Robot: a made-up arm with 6 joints.
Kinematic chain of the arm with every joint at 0, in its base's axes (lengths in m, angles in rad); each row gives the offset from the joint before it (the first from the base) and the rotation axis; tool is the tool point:
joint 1: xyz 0 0 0.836 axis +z
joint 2: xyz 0.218 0 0 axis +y
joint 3: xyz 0 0 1.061 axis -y
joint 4: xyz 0 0 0.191 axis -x
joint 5: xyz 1.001 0 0 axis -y
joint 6: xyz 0.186 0 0 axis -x
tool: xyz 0 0 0
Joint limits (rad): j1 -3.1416..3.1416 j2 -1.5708..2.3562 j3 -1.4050..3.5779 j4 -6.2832..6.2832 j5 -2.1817..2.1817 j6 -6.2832..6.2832
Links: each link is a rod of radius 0.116 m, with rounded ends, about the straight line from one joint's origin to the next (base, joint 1, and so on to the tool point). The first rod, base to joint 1, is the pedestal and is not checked.
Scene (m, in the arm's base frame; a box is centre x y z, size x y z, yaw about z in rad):
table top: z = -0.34
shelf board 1: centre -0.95 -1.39 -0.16 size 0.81 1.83 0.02 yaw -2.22
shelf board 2: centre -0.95 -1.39 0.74 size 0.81 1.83 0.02 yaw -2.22
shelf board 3: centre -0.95 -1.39 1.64 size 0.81 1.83 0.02 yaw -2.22
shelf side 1: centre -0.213 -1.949 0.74 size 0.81 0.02 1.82 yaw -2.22
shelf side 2: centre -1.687 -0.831 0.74 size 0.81 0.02 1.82 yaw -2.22
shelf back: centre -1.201 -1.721 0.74 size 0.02 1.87 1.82 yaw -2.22
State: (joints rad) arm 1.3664 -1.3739 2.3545 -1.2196 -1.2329 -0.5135
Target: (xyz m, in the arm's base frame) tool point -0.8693 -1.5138 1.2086
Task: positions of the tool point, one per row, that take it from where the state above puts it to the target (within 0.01 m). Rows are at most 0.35 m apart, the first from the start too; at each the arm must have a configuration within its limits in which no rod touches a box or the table.
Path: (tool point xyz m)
1: -0.3472 -1.4439 0.3231
2: -0.2235 -1.2815 0.3226
3: -0.1293 -1.0881 0.3463
4: -0.2228 -1.0844 0.6585
5: -0.3073 -1.0010 0.9512
6: -0.3657 -0.8503 1.2086
7: -0.4757 -1.0766 1.2340
8: -0.6013 -1.2664 1.2415
9: -0.7351 -1.4136 1.2323
10: -0.8692 -1.5138 1.2087

